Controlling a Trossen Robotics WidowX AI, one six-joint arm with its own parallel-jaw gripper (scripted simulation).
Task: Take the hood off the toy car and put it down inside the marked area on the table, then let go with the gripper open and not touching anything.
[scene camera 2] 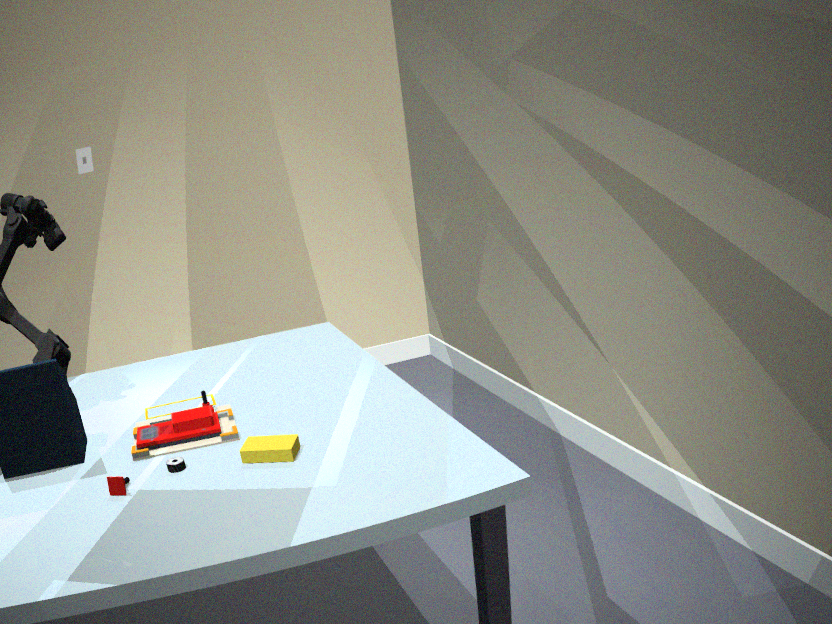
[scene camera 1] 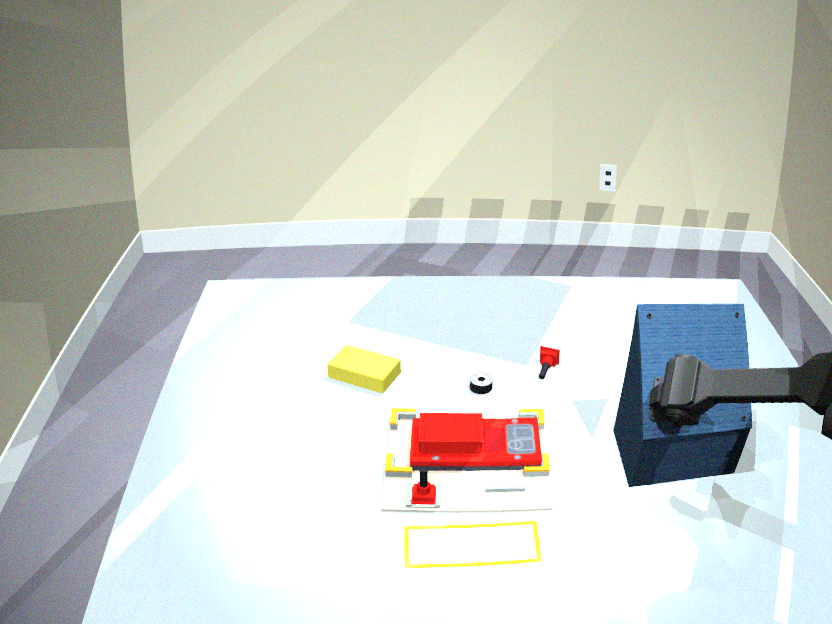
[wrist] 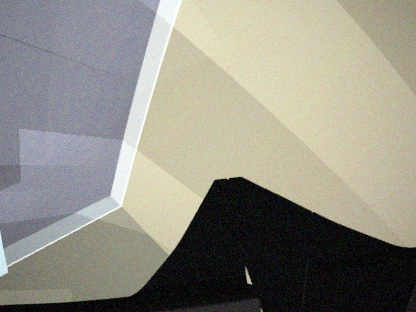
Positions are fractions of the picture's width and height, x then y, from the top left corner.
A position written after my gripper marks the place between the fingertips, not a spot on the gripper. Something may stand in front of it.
My gripper (scene camera 2: 0.07, 0.38) is shut and holds nothing. Further things: a yellow block (scene camera 1: 0.43, 0.59).
The yellow block shows as well in scene camera 2 (scene camera 2: 0.32, 0.72). My gripper shows as well in the wrist view (wrist: 0.55, 0.62). The wrist view misses the yellow block: it is out of frame.
